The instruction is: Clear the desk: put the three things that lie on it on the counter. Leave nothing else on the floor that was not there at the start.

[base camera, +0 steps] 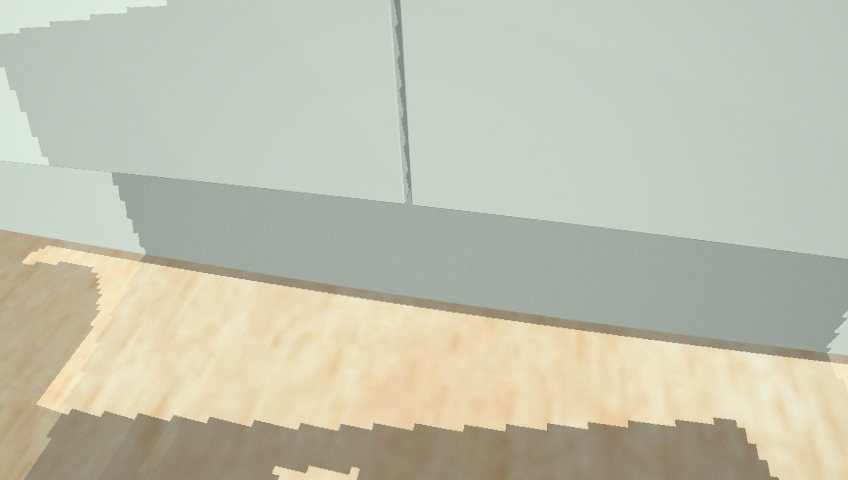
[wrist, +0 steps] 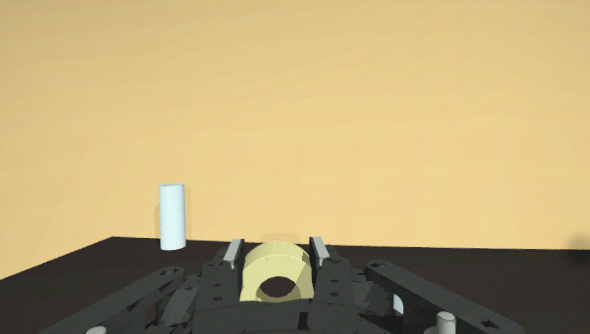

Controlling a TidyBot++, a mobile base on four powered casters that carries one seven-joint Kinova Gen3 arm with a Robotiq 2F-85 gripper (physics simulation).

Labels:
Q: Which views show the pale blue cylinder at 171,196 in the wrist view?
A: The wrist view only.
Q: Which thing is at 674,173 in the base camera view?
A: A counter.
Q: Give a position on a counter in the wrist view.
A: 516,283

